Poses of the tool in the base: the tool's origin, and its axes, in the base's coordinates. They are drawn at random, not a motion.
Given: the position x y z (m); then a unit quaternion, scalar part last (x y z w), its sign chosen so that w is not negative.
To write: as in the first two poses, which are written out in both.
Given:
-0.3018, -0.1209, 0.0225, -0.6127, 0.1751, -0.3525, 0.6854
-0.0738, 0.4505, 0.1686, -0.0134, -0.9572, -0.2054, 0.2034
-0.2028, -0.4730, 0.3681, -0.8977, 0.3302, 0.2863, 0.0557
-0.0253, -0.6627, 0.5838, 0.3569, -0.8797, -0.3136, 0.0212
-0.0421, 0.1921, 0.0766, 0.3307, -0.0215, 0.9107, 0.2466
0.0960, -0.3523, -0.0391, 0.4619, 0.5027, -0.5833, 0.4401
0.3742, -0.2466, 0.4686, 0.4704, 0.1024, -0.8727, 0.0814
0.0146, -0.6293, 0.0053, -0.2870, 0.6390, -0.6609, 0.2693
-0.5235, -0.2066, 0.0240, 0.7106, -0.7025, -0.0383, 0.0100
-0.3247, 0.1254, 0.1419, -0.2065, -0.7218, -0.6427, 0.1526
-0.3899, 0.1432, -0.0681, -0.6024, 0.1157, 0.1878, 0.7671
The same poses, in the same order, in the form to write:
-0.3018, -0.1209, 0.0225, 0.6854, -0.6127, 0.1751, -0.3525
-0.0738, 0.4505, 0.1686, 0.2034, -0.0134, -0.9572, -0.2054
-0.2028, -0.4730, 0.3681, 0.0557, -0.8977, 0.3302, 0.2863
-0.0253, -0.6627, 0.5838, 0.0212, 0.3569, -0.8797, -0.3136
-0.0421, 0.1921, 0.0766, 0.2466, 0.3307, -0.0215, 0.9107
0.0960, -0.3523, -0.0391, 0.4401, 0.4619, 0.5027, -0.5833
0.3742, -0.2466, 0.4686, 0.0814, 0.4704, 0.1024, -0.8727
0.0146, -0.6293, 0.0053, 0.2693, -0.2870, 0.6390, -0.6609
-0.5235, -0.2066, 0.0240, 0.0100, 0.7106, -0.7025, -0.0383
-0.3247, 0.1254, 0.1419, 0.1526, -0.2065, -0.7218, -0.6427
-0.3899, 0.1432, -0.0681, 0.7671, -0.6024, 0.1157, 0.1878

